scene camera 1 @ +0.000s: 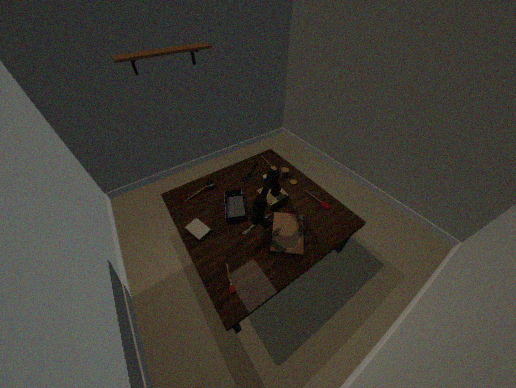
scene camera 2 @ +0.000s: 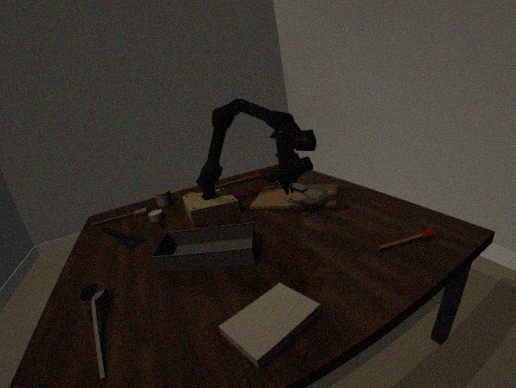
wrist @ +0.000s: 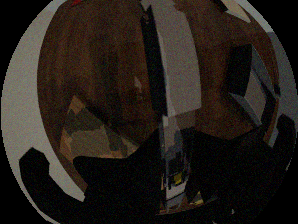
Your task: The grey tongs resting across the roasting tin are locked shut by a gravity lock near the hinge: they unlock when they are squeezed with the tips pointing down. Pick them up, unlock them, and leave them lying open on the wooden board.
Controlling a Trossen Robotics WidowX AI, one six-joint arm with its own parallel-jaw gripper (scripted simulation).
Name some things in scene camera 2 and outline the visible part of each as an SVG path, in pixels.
The gripper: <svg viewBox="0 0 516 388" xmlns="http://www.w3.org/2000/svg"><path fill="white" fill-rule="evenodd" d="M294 150L292 152L276 153L276 157L279 160L279 165L277 165L279 170L269 169L261 173L261 179L269 183L279 181L287 195L289 195L288 181L291 181L290 183L297 183L298 178L303 173L313 169L310 158L300 159L298 154L294 153Z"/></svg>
A pale flat box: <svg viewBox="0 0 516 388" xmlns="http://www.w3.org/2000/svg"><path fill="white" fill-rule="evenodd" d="M318 302L307 298L282 283L278 283L269 292L263 294L260 298L218 326L223 337L230 341L254 365L261 368L264 363L276 355L281 348L287 345L293 337L300 333L321 312Z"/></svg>
